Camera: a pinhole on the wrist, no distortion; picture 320 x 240 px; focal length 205.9 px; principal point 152.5 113.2 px. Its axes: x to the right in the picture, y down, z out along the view. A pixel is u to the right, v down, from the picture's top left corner.
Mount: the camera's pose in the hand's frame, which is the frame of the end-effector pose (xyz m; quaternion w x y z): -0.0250 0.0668 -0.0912 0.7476 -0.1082 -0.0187 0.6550
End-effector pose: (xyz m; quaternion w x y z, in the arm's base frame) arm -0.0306 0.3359 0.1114 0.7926 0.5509 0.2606 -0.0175
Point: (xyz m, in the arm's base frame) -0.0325 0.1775 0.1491
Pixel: 37 92
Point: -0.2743 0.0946 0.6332
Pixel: outside the picture
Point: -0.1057 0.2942 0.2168
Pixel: 87 217
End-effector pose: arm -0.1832 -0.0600 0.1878 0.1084 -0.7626 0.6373 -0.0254
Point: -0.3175 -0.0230 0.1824
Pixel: 251 176
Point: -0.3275 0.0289 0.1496
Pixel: 212 219
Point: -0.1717 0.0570 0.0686
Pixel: 52 134
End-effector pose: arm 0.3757 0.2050 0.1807 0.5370 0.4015 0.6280 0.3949
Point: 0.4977 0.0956 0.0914
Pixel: outside the picture
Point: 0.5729 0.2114 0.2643
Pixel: 148 91
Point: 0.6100 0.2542 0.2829
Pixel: 172 73
